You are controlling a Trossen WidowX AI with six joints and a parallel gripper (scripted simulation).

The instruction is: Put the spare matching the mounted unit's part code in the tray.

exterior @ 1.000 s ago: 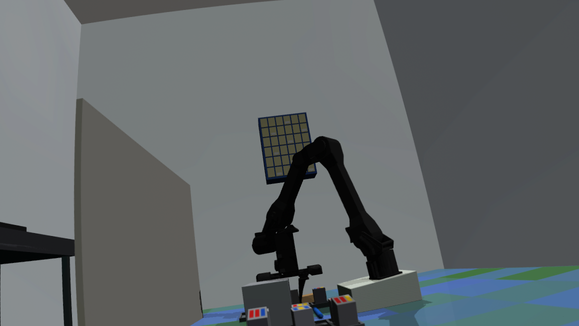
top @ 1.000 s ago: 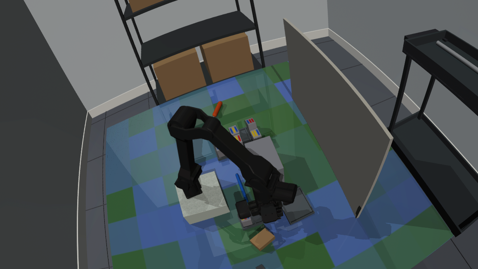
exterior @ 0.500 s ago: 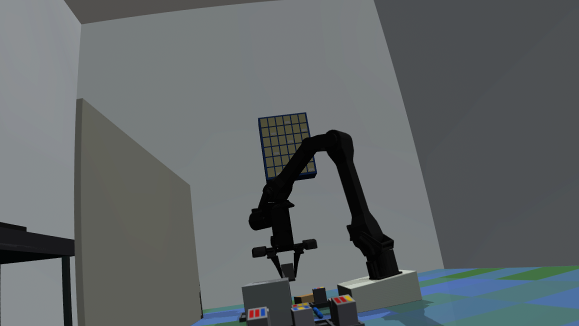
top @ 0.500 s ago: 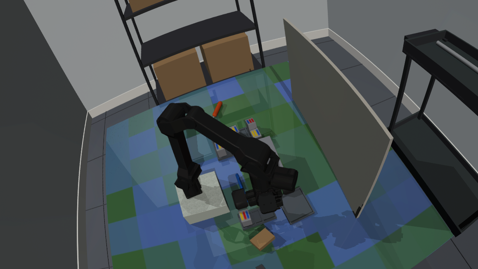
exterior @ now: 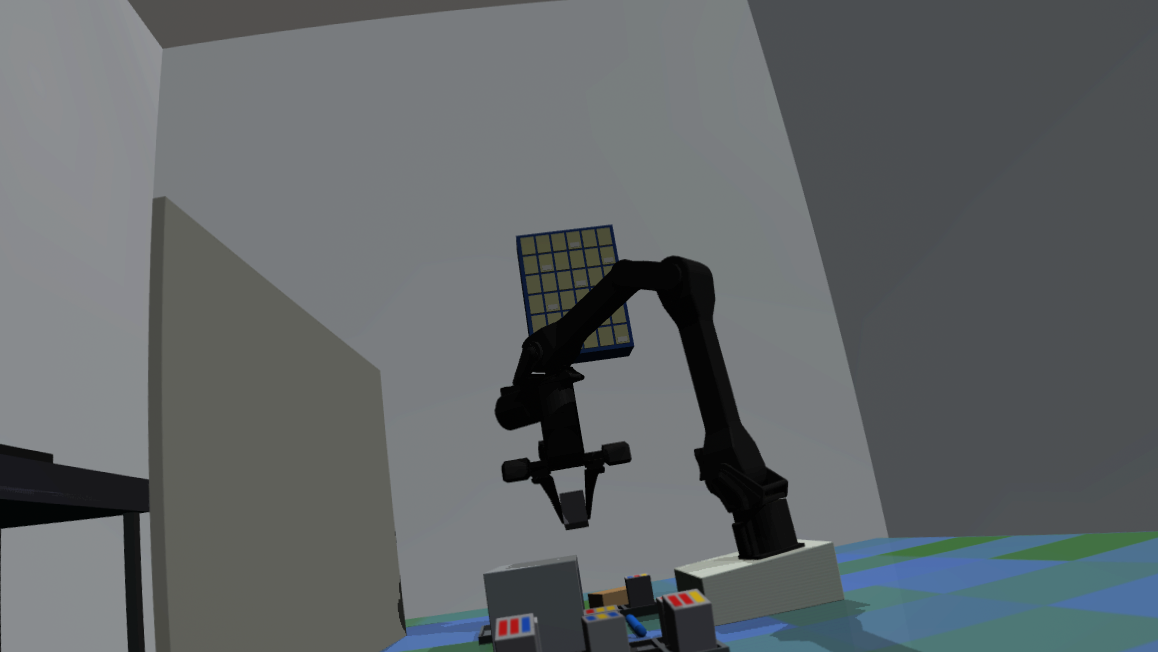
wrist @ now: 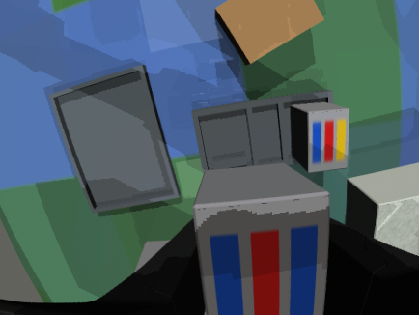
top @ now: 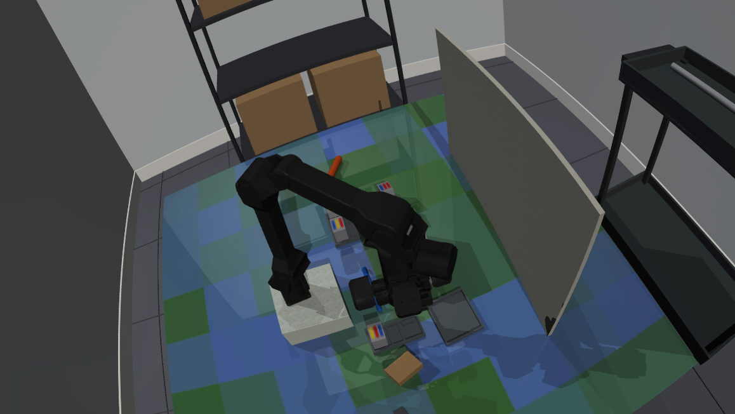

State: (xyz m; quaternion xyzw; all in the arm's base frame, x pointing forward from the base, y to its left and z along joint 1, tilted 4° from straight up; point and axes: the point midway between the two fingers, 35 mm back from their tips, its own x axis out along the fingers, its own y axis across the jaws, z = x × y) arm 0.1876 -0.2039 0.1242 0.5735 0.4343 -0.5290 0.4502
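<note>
The dark tray lies 110 mm ahead of my gripper tip, 30 mm to the right of it and 140 mm below it. The rest, counted from my gripper tip: rack 30 mm behind, 10 mm to the left, 130 mm below; then blue pen 20 mm behind, 150 mm to the left, 140 mm below; then brown box 60 mm behind, 90 mm to the right, 130 mm below.
</note>
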